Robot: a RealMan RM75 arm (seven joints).
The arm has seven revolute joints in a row. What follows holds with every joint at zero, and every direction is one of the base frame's.
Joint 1 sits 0.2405 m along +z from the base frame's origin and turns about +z.
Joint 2 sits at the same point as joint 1 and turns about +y.
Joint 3 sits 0.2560 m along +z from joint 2 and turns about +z.
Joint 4 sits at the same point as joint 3 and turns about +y.
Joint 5 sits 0.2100 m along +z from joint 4 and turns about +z.
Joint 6 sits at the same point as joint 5 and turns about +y.
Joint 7 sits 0.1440 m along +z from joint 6 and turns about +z.
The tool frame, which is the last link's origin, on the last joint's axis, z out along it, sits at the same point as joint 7; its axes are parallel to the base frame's.
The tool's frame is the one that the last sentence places.
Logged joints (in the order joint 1, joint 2, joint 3, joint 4, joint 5, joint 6, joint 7), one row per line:
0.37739 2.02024 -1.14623 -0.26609 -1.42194 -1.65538 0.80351
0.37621 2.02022 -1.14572 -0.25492 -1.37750 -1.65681 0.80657
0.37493 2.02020 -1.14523 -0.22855 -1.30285 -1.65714 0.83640
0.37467 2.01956 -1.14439 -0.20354 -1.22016 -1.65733 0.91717
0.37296 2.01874 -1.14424 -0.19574 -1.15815 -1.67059 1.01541
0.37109 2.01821 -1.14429 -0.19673 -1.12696 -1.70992 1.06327
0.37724 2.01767 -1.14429 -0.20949 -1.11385 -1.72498 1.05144
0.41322 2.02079 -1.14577 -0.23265 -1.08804 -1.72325 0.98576
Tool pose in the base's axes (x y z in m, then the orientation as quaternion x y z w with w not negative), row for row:
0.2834 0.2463 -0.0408 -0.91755 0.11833 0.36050 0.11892
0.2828 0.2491 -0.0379 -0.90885 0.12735 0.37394 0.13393
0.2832 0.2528 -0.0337 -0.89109 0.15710 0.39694 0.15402
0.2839 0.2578 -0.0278 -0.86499 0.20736 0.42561 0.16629
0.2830 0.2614 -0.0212 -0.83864 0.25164 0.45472 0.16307
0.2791 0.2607 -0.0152 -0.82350 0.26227 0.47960 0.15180
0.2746 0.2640 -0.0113 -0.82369 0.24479 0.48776 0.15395
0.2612 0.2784 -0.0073 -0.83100 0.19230 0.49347 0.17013
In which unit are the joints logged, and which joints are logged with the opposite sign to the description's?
The joints are logged in radians. Opposite sign: none.
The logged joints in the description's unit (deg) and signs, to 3 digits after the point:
21.623 115.751 -65.674 -15.246 -81.471 -94.846 46.038
21.555 115.750 -65.645 -14.606 -78.925 -94.928 46.213
21.482 115.749 -65.617 -13.095 -74.648 -94.947 47.922
21.467 115.712 -65.569 -11.662 -69.910 -94.958 52.550
21.369 115.665 -65.560 -11.215 -66.357 -95.718 58.179
21.262 115.635 -65.563 -11.272 -64.570 -97.971 60.921
21.614 115.604 -65.563 -12.003 -63.819 -98.834 60.243
23.676 115.783 -65.648 -13.330 -62.340 -98.735 56.480

